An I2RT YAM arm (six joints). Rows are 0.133 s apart.
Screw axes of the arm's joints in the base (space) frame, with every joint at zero. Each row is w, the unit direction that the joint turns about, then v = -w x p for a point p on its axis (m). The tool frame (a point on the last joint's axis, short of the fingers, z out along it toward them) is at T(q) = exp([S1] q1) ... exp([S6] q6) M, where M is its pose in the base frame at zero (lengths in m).
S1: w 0 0 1 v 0 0 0
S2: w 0 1 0 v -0.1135 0 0.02
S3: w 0 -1 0 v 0.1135 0 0.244
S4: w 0 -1 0 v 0.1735 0 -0.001
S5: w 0 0 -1 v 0 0.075 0
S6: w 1 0 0 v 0 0.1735 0
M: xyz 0.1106 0 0.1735 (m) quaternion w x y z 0.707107 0 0.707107 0
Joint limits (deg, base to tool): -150..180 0..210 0..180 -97..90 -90..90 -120..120
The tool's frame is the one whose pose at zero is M.
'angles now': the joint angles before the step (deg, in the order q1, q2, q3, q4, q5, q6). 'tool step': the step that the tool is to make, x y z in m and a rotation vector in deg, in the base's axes. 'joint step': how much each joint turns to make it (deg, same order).
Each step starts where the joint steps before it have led.
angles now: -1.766 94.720 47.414 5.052 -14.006 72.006
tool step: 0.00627 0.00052 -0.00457 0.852 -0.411 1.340
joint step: -0.043 1.951 0.776 1.484 -1.605 -0.295
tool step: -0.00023 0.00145 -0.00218 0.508 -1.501 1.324
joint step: 0.116 0.248 -0.905 2.526 -1.273 -0.397
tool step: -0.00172 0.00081 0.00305 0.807 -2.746 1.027
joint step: -0.008 -0.806 -1.234 3.159 -1.363 0.035
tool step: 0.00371 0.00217 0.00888 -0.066 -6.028 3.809
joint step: 0.078 -0.368 -0.304 5.223 -3.111 -2.190
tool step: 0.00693 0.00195 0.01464 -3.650 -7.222 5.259
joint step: 0.095 -0.334 1.368 3.289 -2.743 -6.038
